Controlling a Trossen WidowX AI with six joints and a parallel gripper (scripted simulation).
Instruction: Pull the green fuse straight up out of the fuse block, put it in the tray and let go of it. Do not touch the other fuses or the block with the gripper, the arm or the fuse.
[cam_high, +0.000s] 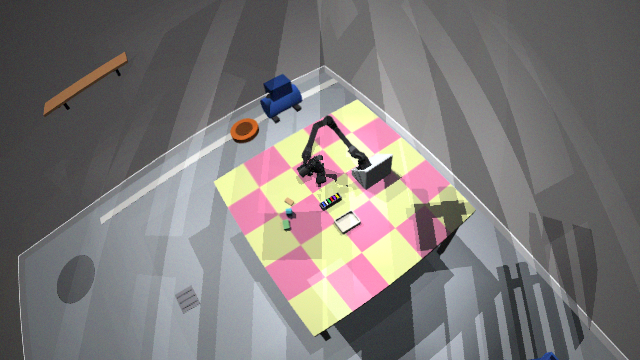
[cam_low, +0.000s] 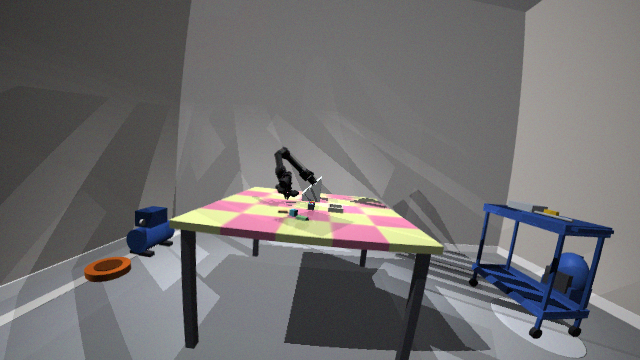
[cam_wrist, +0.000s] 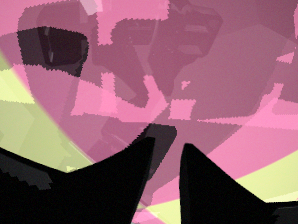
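The white tray is 8 cm ahead of my gripper tip, 37 cm to the left of it and 2 cm below it.
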